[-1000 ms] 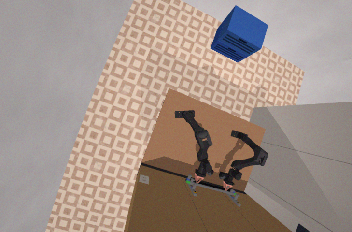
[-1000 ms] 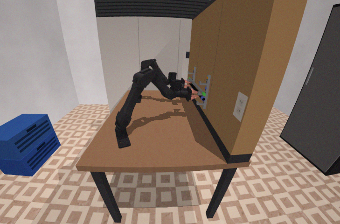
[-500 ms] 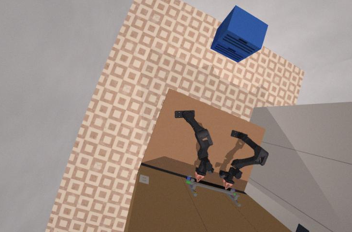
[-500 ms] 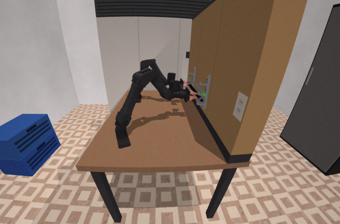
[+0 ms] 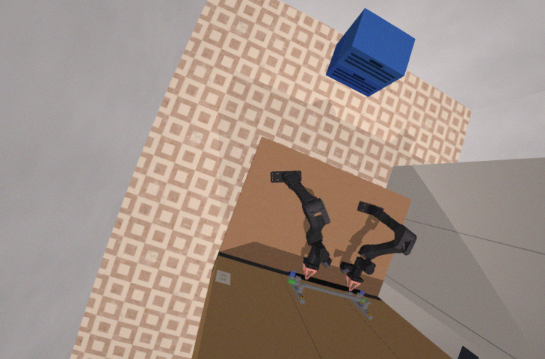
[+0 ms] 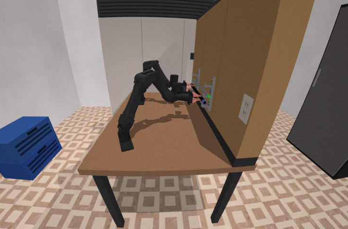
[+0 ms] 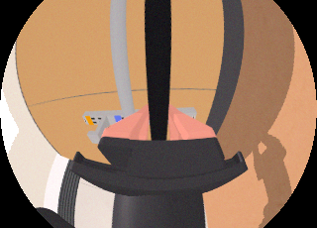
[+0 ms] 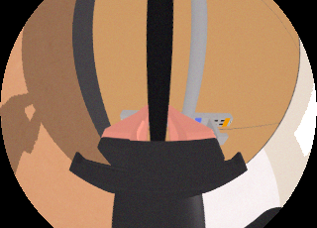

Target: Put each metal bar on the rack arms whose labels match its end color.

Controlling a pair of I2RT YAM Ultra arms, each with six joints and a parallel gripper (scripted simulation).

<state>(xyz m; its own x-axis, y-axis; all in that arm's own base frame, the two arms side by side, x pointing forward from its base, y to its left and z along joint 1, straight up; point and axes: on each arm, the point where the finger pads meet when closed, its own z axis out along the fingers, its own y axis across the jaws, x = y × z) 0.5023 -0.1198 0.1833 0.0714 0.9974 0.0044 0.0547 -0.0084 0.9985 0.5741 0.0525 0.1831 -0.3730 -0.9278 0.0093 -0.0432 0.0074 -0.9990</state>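
Now: left hand 15 cm to the left of the black bar and 1 cm short of it. From my left hand the other things lie so: brown wall panel 24 cm above, 20 cm to the right, 13 cm ahead; then black baseboard 20 cm to the right, 15 cm below, 7 cm ahead.
My right gripper is now 10 mm short of the black bar and 150 mm to the right of it. Round my right hand: brown wall panel (130 mm ahead, 100 mm to the left, 240 mm above); then black baseboard (70 mm ahead, 100 mm to the left, 150 mm below).
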